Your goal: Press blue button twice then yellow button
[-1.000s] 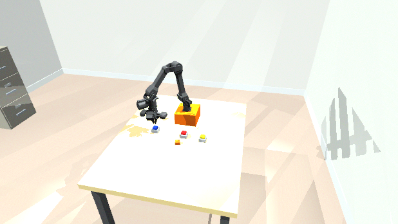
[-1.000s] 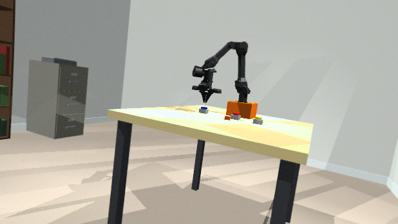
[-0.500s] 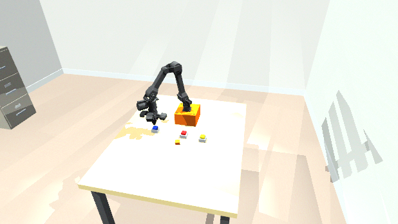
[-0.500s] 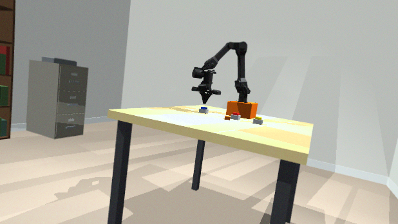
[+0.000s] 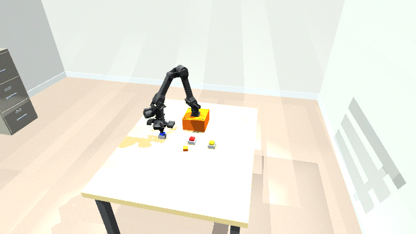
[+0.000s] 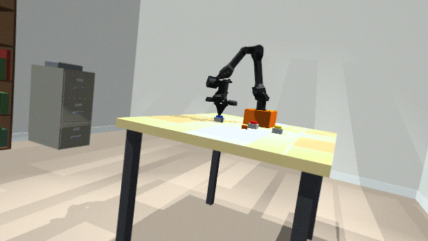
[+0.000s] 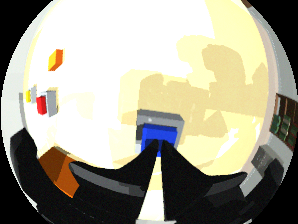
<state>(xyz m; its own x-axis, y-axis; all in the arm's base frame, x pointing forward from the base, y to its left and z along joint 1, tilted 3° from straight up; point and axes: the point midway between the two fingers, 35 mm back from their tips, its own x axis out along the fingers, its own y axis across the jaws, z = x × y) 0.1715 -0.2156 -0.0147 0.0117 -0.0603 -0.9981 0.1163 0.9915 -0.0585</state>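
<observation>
My gripper tip is 10 mm above the blue button. Round my gripper tip: red button 220 mm to the left, 40 mm ahead; small orange block 190 mm to the left, 120 mm ahead, 30 mm below; yellow button 360 mm to the left, 70 mm ahead.
</observation>
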